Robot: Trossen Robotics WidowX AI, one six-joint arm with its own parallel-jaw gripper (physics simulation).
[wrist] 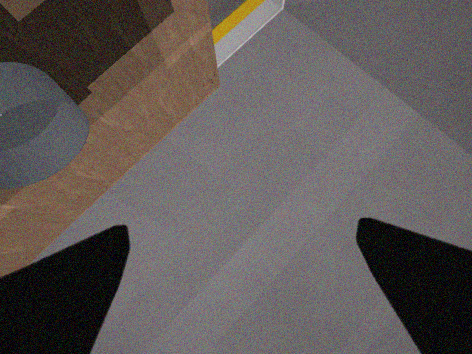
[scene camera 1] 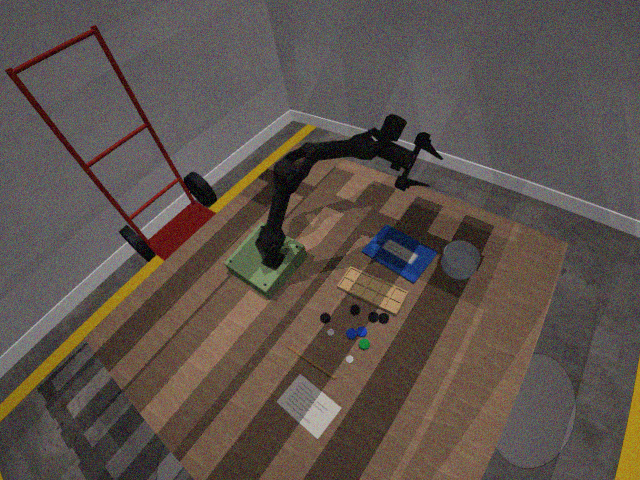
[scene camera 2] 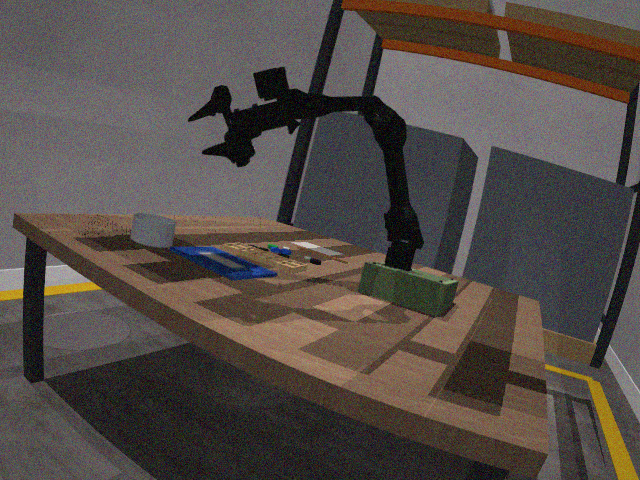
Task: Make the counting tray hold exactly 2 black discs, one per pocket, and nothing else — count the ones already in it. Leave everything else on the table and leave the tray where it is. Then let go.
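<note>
The counting tray (scene camera 1: pixel 379 300) (scene camera 2: pixel 296 266) is a pale wooden tray with divided pockets, lying mid-table; I can make out no disc in its pockets, but the picture is dark and grainy. Several black discs lie on the table beside it: one black disc (scene camera 1: pixel 325 317) apart at the left, another black disc (scene camera 1: pixel 355 309) near the tray's edge, and two more, a black disc (scene camera 1: pixel 373 316) and a black disc (scene camera 1: pixel 383 318), close together. My gripper (scene camera 1: pixel 435 171) (scene camera 2: pixel 196 136) (wrist: pixel 245 232) is open and empty, high above the table and away from the tray. The discs do not show in the wrist view.
Blue discs (scene camera 1: pixel 356 332), a green disc (scene camera 1: pixel 364 344), a white disc (scene camera 1: pixel 349 359) and a greyish disc (scene camera 1: pixel 330 332) lie near the black ones. A blue flat tray (scene camera 1: pixel 373 244) (scene camera 2: pixel 199 261) and a grey round container (scene camera 1: pixel 461 259) (scene camera 2: pixel 153 230) (wrist: pixel 35 160) stand beyond the counting tray. A thin stick and paper (scene camera 1: pixel 317 410) lie nearer.
</note>
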